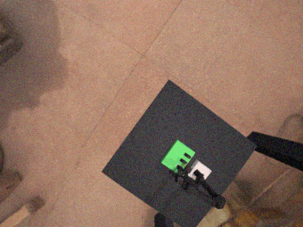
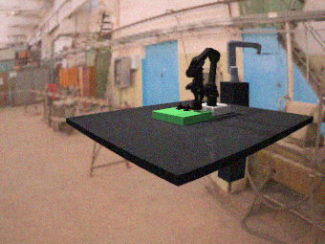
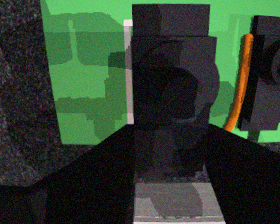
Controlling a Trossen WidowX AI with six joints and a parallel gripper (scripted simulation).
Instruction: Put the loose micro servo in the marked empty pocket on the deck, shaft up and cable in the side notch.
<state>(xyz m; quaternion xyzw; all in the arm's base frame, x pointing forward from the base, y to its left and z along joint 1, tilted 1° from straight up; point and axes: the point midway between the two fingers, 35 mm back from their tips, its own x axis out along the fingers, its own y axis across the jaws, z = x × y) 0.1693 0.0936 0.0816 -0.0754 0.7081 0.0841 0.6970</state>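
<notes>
My gripper tip is 14 cm short of the green deck, 5 cm to the left of it and 8 cm above it.
</notes>
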